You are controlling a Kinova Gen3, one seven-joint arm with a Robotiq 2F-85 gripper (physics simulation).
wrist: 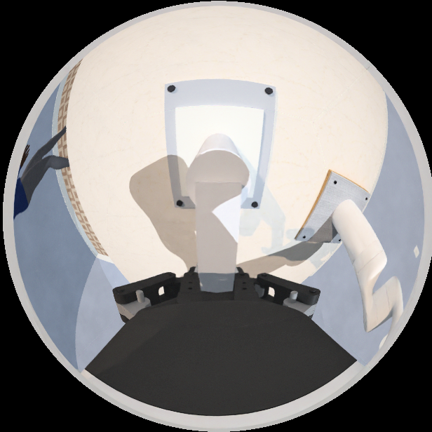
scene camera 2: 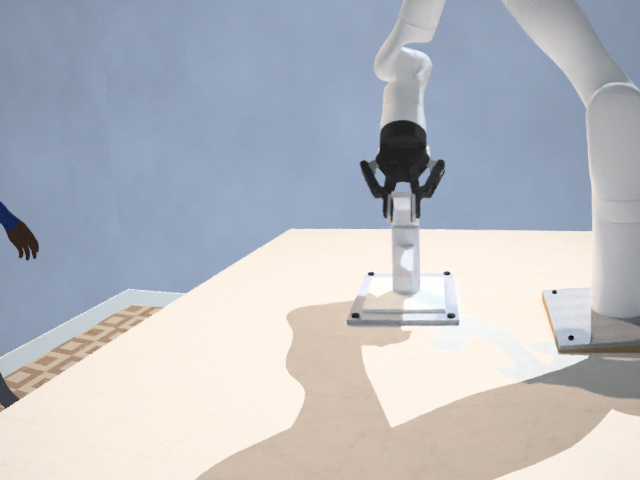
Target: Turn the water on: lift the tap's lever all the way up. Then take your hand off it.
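Seen in the pictures: gripper, fingertip midpoint: point(scene camera 2: 401, 219); arm's base, origin of the base link: point(scene camera 2: 619, 305).
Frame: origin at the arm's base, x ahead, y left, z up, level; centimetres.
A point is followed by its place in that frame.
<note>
The white tap point(scene camera 2: 405, 266) @[x 33.1, y 6.4, z 6.2 cm] point(wrist: 218, 167) stands upright on a square plate point(scene camera 2: 452, 299) @[x 27.4, y -1.3, z -1.3 cm] point(wrist: 218, 93) bolted at its corners. Its flat, pale lever point(scene camera 2: 402, 206) @[x 35.0, y 1.1, z 14.3 cm] point(wrist: 216, 225) slopes upward from the top of the tap body, with its free end between my fingers. The exact angle of the lever is hard to tell. My black gripper point(scene camera 2: 402, 209) @[x 33.3, y 7.2, z 13.5 cm] point(wrist: 215, 270) is shut on the lever, one finger on each side, and is tilted along with it. The fingertips are partly hidden in the wrist view.
The arm's own base plate point(scene camera 2: 571, 322) @[x 7.8, y 6.2, z -0.7 cm] point(wrist: 320, 200) is on the table point(scene camera 2: 155, 387) @[x 55.2, y 38.2, z -2.1 cm] to the right of the tap, with the white arm point(scene camera 2: 615, 206) @[x 2.6, y 4.9, z 16.1 cm] point(wrist: 357, 235) rising from it. A person point(scene camera 2: 23, 240) point(wrist: 42, 160) is beyond the table's left edge.
</note>
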